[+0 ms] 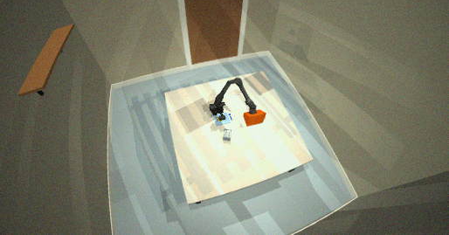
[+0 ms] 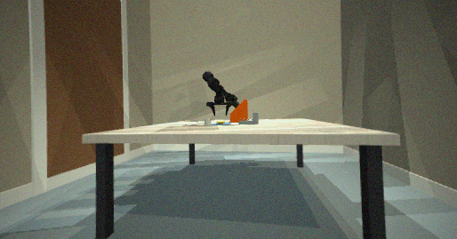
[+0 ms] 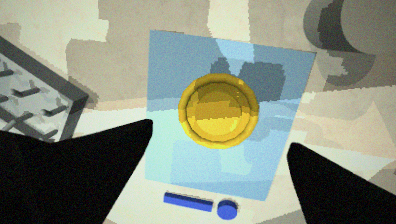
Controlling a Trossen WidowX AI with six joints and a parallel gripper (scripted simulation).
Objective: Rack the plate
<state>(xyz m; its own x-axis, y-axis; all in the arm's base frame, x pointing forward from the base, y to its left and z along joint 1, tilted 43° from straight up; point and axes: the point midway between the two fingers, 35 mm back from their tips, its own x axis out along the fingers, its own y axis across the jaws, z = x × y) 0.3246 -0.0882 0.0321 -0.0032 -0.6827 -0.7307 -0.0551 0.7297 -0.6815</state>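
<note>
Right now my gripper tip is 50 mm above the yellow plate. Also, from my gripper tip: grey dish rack 200 mm to the left, 40 mm below, 30 mm behind; then pale blue mat 60 mm below, 20 mm behind.
</note>
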